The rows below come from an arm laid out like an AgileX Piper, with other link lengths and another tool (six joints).
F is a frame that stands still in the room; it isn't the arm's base.
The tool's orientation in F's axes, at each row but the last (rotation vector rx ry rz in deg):
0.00 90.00 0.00
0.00 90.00 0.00
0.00 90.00 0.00
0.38 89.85 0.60
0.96 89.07 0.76
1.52 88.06 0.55
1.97 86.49 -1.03
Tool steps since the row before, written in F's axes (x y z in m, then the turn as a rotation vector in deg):
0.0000 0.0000 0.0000 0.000 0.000 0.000
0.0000 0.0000 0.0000 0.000 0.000 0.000
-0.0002 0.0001 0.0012 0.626 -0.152 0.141
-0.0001 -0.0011 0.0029 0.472 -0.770 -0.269
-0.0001 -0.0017 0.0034 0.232 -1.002 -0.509
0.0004 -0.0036 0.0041 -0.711 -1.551 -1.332
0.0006 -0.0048 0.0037 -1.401 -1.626 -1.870
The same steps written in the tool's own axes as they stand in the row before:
0.0000 0.0000 0.0000 0.000 0.000 0.000
0.0000 0.0000 0.0000 0.000 0.000 0.000
-0.0012 0.0001 -0.0002 -0.141 -0.152 0.626
-0.0029 -0.0011 -0.0001 0.262 -0.774 0.469
-0.0034 -0.0016 0.0000 0.493 -1.011 0.226
-0.0042 -0.0035 0.0006 1.271 -1.589 -0.738
-0.0037 -0.0047 0.0010 1.765 -1.693 -1.456

